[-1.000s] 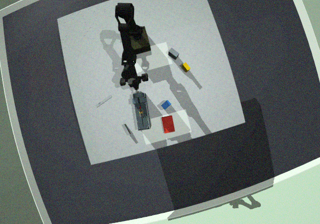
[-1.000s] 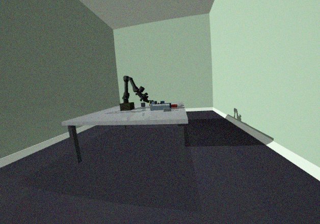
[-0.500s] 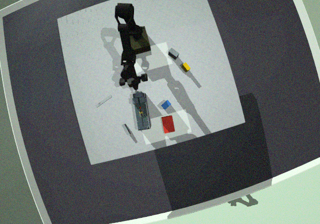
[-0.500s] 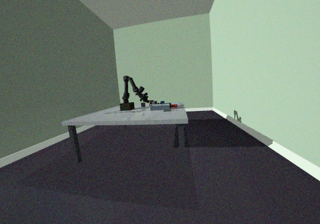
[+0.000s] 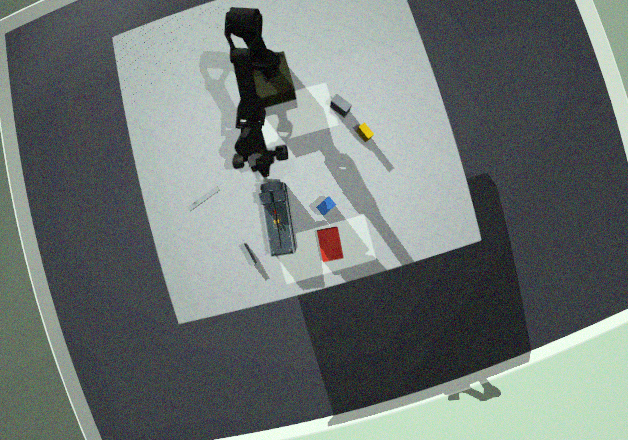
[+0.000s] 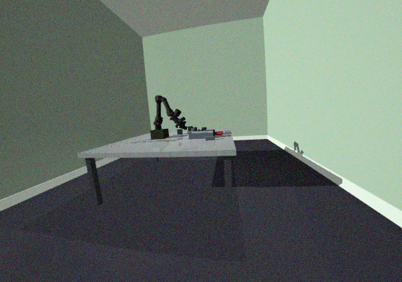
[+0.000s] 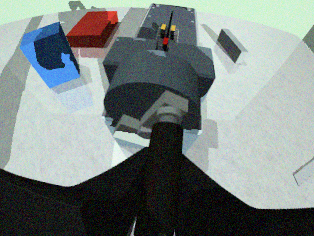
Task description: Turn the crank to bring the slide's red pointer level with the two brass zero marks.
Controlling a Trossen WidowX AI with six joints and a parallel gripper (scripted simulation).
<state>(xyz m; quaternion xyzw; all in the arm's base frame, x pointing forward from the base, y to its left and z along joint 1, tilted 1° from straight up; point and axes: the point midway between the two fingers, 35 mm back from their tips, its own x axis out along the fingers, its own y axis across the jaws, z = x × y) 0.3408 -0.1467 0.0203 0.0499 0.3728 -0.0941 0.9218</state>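
Now: the red pointer 13 cm ahead of my gripper tip, 2 cm to the right of it and 1 cm below it. From my gripper tip the other things lie so: blue block: 18 cm ahead, 16 cm to the left, 5 cm below; crank handle: 2 cm behind, 2 cm above; pale strip: 3 cm behind, 28 cm to the right, 9 cm below.
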